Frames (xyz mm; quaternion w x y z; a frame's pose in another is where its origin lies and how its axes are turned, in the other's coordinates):
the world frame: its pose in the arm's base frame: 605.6 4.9 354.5 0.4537 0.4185 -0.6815 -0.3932
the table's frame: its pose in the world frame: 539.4 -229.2 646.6 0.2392 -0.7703 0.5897 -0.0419
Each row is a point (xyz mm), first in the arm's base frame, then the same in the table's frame.
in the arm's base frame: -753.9 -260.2 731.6
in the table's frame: -785.0 -477.7 -141.1
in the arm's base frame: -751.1 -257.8 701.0
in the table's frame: -764.1 -464.6 -159.5
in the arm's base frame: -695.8 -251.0 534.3
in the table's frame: -632.9 -371.6 -230.5
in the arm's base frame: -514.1 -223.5 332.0
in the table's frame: -447.6 -171.1 -244.9
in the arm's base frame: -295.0 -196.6 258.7
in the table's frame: -340.2 12.5 -151.0
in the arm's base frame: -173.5 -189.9 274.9
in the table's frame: -315.3 90.8 -59.8
